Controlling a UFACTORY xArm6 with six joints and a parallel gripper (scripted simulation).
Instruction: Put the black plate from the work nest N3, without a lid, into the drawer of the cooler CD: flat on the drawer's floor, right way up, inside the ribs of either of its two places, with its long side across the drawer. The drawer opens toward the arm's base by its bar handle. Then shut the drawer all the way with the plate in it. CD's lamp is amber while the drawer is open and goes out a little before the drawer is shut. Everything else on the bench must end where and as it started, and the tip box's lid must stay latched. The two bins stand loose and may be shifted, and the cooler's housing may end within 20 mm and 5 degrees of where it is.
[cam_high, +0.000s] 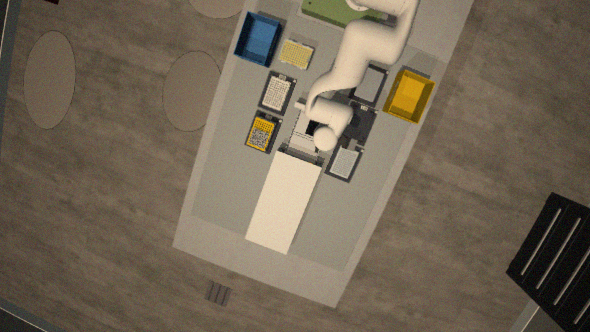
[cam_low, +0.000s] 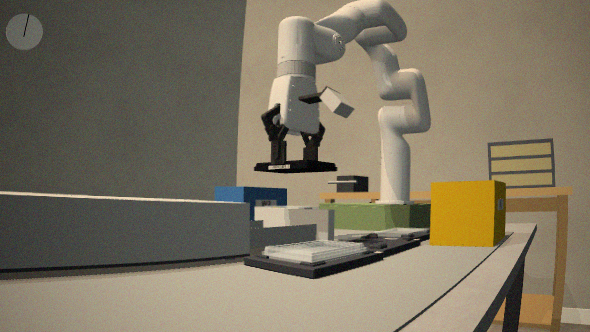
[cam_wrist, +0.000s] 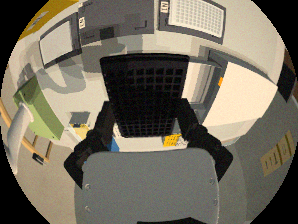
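The drawer is 40 mm ahead of my hand, 60 mm to the right of it and 140 mm below it. The rest, counted from my hand: yellow bin: 180 mm behind, 320 mm to the left, 120 mm below; yellow tip box: 70 mm ahead, 260 mm to the right, 110 mm below; black plate: 10 mm below.
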